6 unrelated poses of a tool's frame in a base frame.
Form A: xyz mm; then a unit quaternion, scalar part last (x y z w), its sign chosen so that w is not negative.
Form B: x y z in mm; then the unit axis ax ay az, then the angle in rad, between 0 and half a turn. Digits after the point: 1 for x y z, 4 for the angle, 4 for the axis.
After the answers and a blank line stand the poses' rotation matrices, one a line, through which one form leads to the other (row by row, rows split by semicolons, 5 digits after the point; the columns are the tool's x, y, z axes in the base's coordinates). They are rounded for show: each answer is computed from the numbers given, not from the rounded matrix.
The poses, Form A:
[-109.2 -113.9 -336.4 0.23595 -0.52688 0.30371 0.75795]
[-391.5 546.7 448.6 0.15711 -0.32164 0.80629 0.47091]
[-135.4 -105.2 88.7 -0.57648 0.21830 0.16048 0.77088]
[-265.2 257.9 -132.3 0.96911 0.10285 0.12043 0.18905]
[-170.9 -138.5 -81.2 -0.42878 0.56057 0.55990 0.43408]
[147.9 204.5 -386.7 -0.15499 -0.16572 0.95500 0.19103]
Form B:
[-109.2 -113.9 -336.4 0.3617 -0.8077 0.4656 1.4213]
[-391.5 546.7 448.6 0.1781 -0.3646 0.9140 2.1609]
[-135.4 -105.2 88.7 -0.9050 0.3427 0.2519 1.3811]
[-265.2 257.9 -132.3 0.9869 0.1047 0.1226 2.7612]
[-170.9 -138.5 -81.2 -0.4760 0.6222 0.6215 2.2436]
[147.9 204.5 -386.7 -0.1579 -0.1688 0.9729 2.7572]

0.26032 -0.70903 -0.65537; 0.21176 0.70418 -0.67771; 0.94202 0.03764 0.33345
-0.50712 -0.86045 -0.04957; 0.65832 -0.34958 -0.66664; 0.55628 -0.37070 0.74373
0.85318 -0.49912 0.15154; -0.00427 0.28383 0.95887; -0.52160 -0.81873 0.24003
0.94984 0.15381 0.27231; 0.24488 -0.90736 -0.34165; 0.19453 0.39119 -0.89951
-0.25545 -0.96680 0.00652; 0.00536 0.00532 0.99997; -0.96681 0.25548 0.00382
-0.87897 -0.31350 -0.35934; 0.41624 -0.87209 -0.25731; -0.23272 -0.37574 0.89703

